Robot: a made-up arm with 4 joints.
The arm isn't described. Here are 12 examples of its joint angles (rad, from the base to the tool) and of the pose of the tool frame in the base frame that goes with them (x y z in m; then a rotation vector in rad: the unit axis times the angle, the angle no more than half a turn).
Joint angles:
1: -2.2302 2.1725 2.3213 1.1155
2: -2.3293 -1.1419 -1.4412 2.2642
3: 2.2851 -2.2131 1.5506 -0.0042
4: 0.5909 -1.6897 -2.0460 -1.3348
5: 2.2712 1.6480 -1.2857 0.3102
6: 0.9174 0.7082 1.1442 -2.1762
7: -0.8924 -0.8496 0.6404 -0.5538
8: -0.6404 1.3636 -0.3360 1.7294
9: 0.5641 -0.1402 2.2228 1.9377
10: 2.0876 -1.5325 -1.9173 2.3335
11: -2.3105 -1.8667 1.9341 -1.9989
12: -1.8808 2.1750 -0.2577 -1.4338
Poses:
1: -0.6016 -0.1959 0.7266 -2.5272 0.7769 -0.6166
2: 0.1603 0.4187 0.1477 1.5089 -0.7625 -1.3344
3: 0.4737 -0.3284 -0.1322 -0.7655 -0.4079 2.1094
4: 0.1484 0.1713 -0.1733 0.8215 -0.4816 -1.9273
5: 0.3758 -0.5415 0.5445 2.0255 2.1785 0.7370
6: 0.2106 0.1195 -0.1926 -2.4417 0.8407 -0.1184
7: -0.5652 0.0660 0.1589 0.4686 1.3628 0.2693
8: -0.8172 -0.2705 -0.5518 0.4577 0.6189 0.2100
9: 0.0466 0.4580 -0.0960 1.4417 1.2138 -1.4547
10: -0.1403 0.2378 -0.1362 0.0121 0.4431 -1.3637
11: -0.2346 -0.1994 0.1541 1.6701 0.9707 0.8362
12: -0.1706 -0.2640 0.4618 1.6288 0.7852 -2.4741
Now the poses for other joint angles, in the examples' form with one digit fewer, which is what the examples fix.
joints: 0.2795 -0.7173 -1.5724 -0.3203
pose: 0.281 0.207 -0.384 0.433 -1.634 -0.760
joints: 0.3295 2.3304 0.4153 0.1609
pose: -0.337 -0.516 -0.392 -2.020 -0.025 -0.823
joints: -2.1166 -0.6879 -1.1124 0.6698
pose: -0.406 0.478 0.217 0.555 0.684 -1.008
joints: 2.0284 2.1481 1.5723 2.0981
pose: 0.867 -0.329 0.320 1.522 -2.412 -1.010
